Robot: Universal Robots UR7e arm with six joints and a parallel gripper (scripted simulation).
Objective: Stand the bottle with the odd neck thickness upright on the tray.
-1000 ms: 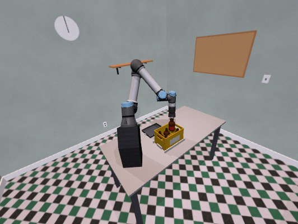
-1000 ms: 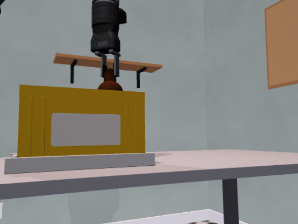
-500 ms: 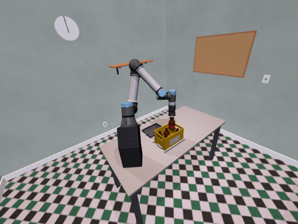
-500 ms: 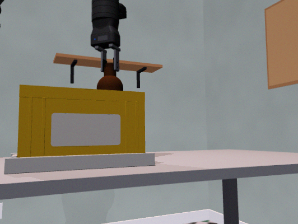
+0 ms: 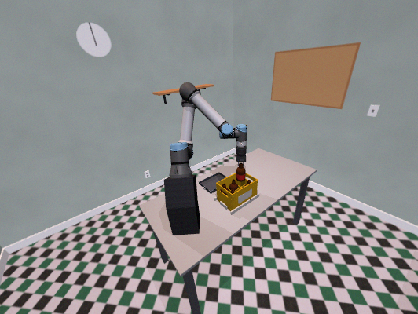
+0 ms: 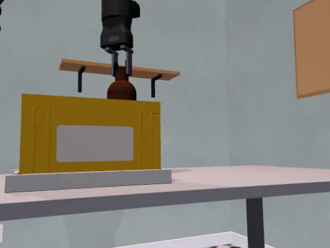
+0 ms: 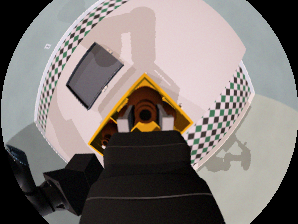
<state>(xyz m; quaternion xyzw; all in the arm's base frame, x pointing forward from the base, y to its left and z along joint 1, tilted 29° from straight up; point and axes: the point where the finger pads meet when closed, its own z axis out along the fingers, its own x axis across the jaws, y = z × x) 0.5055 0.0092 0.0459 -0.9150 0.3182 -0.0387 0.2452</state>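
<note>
Now: hand 7 cm above the brown bottle. The rest, counted from my hand: dark tray (27 cm below, 22 cm to the left, 13 cm behind); crate (20 cm below, 8 cm behind, 6 cm to the right).
</note>
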